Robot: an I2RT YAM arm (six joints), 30 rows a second.
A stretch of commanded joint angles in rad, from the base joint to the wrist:
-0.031 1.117 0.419 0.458 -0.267 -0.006
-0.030 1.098 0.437 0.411 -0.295 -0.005
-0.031 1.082 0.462 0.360 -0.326 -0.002
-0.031 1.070 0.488 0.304 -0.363 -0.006
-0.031 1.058 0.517 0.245 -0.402 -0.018
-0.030 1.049 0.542 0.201 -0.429 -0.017
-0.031 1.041 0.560 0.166 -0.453 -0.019
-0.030 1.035 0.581 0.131 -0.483 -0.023
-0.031 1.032 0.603 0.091 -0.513 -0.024
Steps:
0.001 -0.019 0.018 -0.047 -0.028 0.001
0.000 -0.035 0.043 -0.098 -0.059 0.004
0.000 -0.047 0.069 -0.154 -0.096 0.000
0.000 -0.059 0.098 -0.213 -0.135 -0.012
0.001 -0.068 0.123 -0.257 -0.162 -0.011
0.000 -0.076 0.141 -0.292 -0.186 -0.013
0.001 -0.082 0.162 -0.327 -0.216 -0.017
0.000 -0.085 0.184 -0.367 -0.246 -0.018

